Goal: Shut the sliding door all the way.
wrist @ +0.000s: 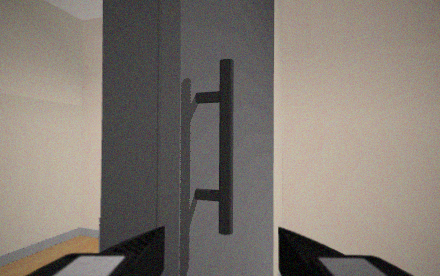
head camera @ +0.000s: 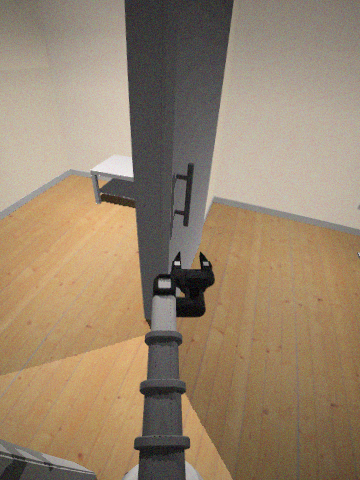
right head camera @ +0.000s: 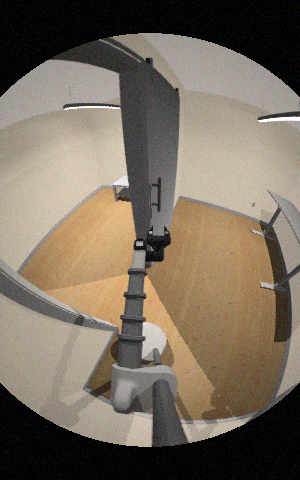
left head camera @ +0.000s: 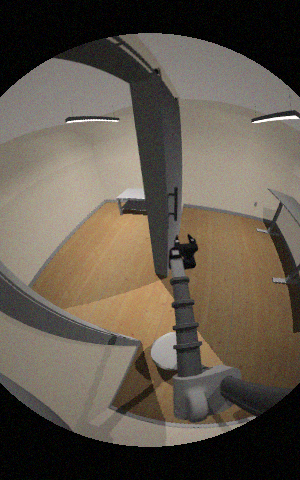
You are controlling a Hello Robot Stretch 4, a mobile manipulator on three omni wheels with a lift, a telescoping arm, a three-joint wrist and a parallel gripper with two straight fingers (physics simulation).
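Pixels of known places: gripper, fingertip midpoint: [wrist: 221, 247] [head camera: 189, 253] [right head camera: 158, 226] [left head camera: 181, 235]; robot's base, origin of the base link: [right head camera: 145, 340] [left head camera: 171, 350].
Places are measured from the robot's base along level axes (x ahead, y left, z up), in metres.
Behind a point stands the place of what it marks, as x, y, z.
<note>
The tall grey sliding door [head camera: 202, 100] @[1.355, -0.160, 1.362] [left head camera: 172, 150] @[1.250, -0.123, 1.422] [right head camera: 162, 135] @[1.261, -0.127, 1.468] [wrist: 252, 125] @[1.449, -0.193, 1.084] stands open, with a wide gap between its near edge and the door frame at lower left in the left and right head views. Its dark vertical bar handle [head camera: 188, 195] @[0.990, -0.094, 1.033] [left head camera: 175, 204] @[0.993, -0.093, 1.021] [right head camera: 159, 195] @[0.990, -0.100, 1.022] [wrist: 226, 145] @[0.990, -0.095, 1.019] stands off the right face on two short posts. My gripper [head camera: 191, 254] @[0.699, -0.087, 0.960] [left head camera: 183, 236] @[0.699, -0.087, 0.960] [right head camera: 159, 230] @[0.699, -0.087, 0.960] [wrist: 221, 247] @[0.699, -0.087, 0.960] is open and empty, on the handle side of the door. In the wrist view the handle lies ahead, between and mostly above the fingertips. The fingers appear apart from the handle.
The grey door frame [left head camera: 65, 325] @[0.111, 0.330, 1.216] [right head camera: 50, 311] @[0.098, 0.335, 1.078] runs along the lower left. A white bench [head camera: 117, 165] @[2.788, 0.601, 0.423] [left head camera: 131, 194] @[2.690, 0.543, 0.422] stands beyond the door on the left. A desk [left head camera: 292, 205] @[1.251, -2.231, 0.923] [right head camera: 290, 207] @[1.393, -2.406, 0.923] stands at the right. My extended arm [head camera: 162, 360] @[0.278, 0.002, 1.075] runs close beside the door's near edge.
</note>
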